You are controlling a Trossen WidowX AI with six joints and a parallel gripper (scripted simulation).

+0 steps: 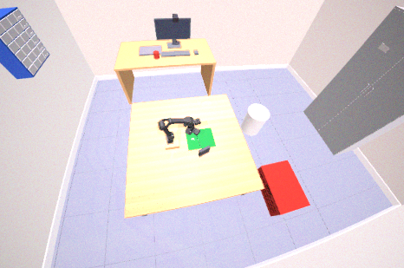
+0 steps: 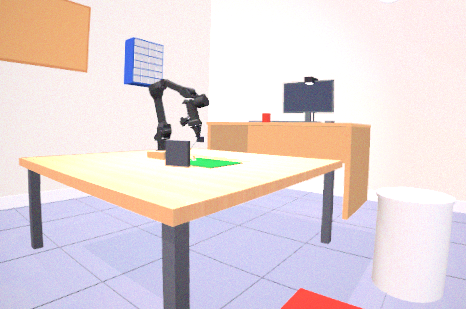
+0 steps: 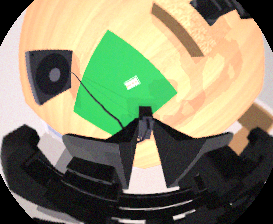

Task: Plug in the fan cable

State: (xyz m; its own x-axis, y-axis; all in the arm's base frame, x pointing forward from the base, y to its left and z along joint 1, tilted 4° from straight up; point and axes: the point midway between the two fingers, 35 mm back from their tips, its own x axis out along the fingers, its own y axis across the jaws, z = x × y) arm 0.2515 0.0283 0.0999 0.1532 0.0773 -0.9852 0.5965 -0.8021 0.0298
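My gripper tip is 130 mm above the green board, 80 mm short of it and 50 mm to the left of it. From my gripper tip the other things lie so: small dark plug: 10 mm to the left, 10 mm ahead; then dark fan: 220 mm to the right, 70 mm ahead, 60 mm below.
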